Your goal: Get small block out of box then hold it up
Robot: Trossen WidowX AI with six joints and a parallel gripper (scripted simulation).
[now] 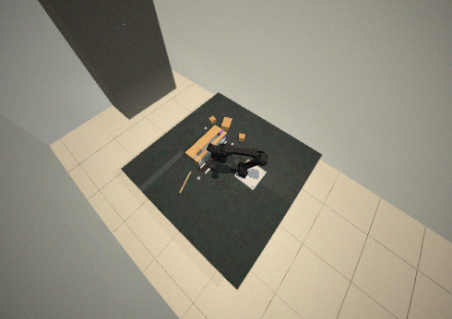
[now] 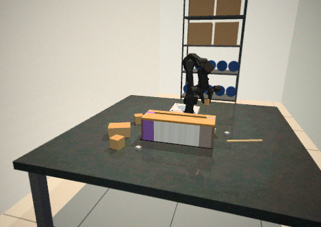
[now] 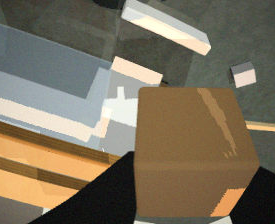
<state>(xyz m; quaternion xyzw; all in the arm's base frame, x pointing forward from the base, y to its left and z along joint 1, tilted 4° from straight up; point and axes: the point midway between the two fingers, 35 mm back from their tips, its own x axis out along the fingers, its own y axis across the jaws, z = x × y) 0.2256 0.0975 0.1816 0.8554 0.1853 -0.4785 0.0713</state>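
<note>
The small tan block lies 1 cm behind my gripper tip, 1 cm to the right of it and 1 cm above it. The rest, counted from my gripper tip: thin wooden stick 11 cm ahead, 21 cm to the left, 17 cm below; box 11 cm ahead, 14 cm to the right, 11 cm below.
</note>
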